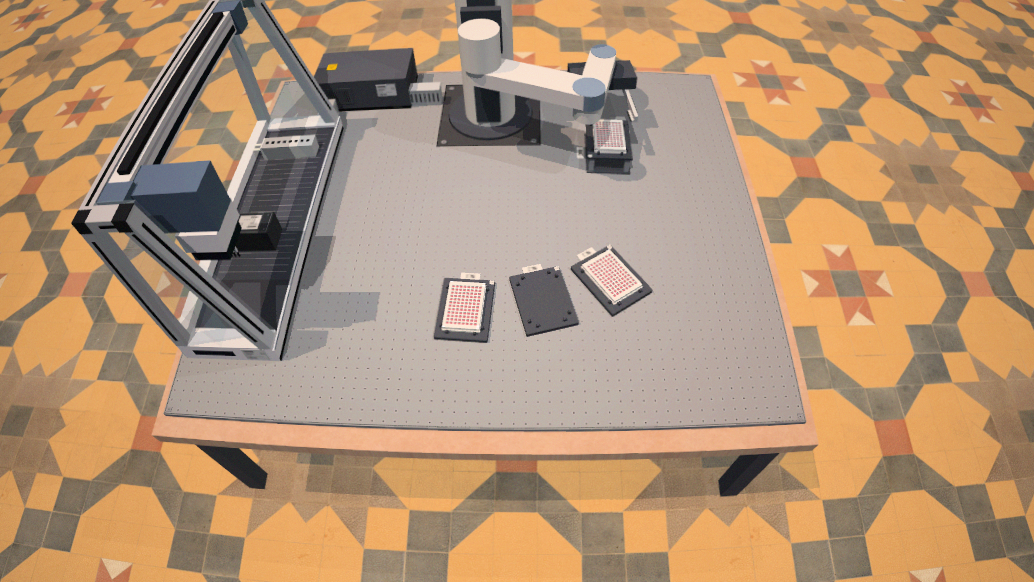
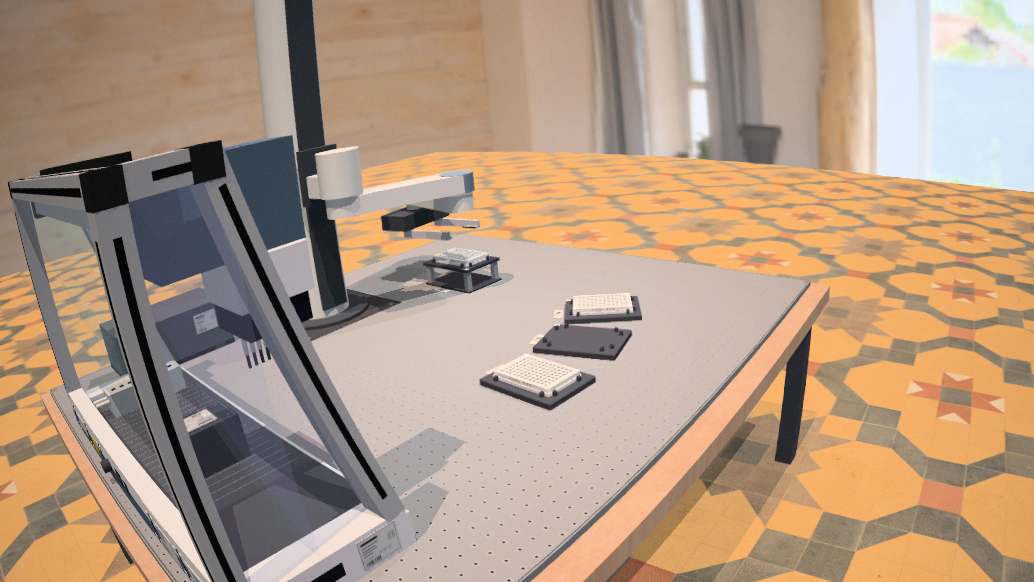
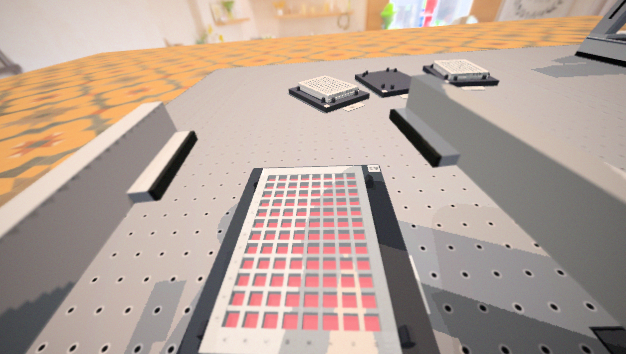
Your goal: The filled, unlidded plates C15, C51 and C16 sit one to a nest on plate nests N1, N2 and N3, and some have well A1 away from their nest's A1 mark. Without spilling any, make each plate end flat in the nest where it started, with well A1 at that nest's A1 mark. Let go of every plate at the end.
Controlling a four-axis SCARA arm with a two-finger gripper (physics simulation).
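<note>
My gripper [image 2: 460, 230] [image 3: 292, 108] is open and empty, its fingers above and either side of a white plate with red-filled wells [image 1: 609, 135] [image 2: 463, 255] [image 3: 305, 250]. That plate lies flat on a raised dark stand [image 1: 609, 167] [image 2: 493, 261] at the back right. A second filled plate [image 1: 463, 306] [image 2: 539, 373] [image 3: 460, 69] lies in the left nest [image 1: 466, 336] [image 2: 549, 401]. A third [image 1: 612, 276] [image 2: 602, 303] [image 3: 327, 87] lies in the turned right nest [image 1: 613, 309] [image 2: 634, 313]. The middle nest [image 1: 544, 302] [image 2: 586, 341] [image 3: 385, 82] holds no plate. Plate labels and A1 corners are unreadable.
A framed machine [image 1: 303, 238] [image 2: 137, 347] stands along the left side of the perforated table top [image 1: 506, 383] [image 2: 463, 498]. A dark box [image 1: 369, 79] stands at the back left. The arm's column [image 1: 487, 97] [image 2: 323, 238] stands at the back, left of the stand.
</note>
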